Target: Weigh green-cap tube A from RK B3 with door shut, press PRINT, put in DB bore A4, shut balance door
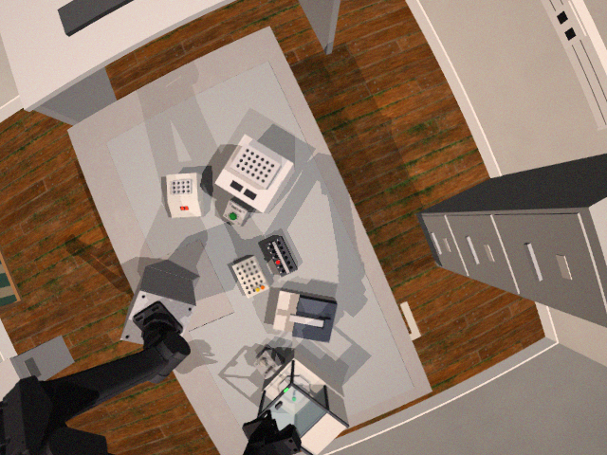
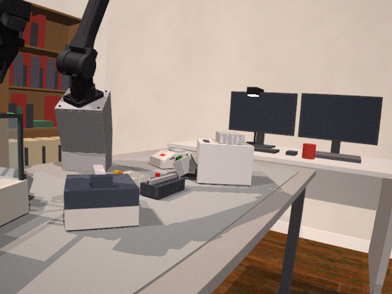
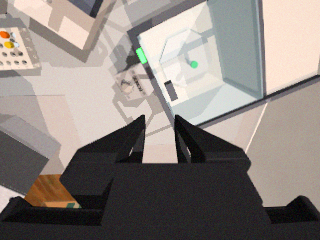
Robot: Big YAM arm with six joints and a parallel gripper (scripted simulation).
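My hand is 70 mm above the tinted glass pane, 50 mm to the left of it and 20 mm short of it. From my hand the other things lie so: spectrophotometer: 220 mm below, 200 mm ahead, 130 mm to the left; then white print key: 210 mm below, 60 mm to the left, 20 mm behind; then pale pan: 210 mm below, 80 mm to the right, 20 mm ahead.
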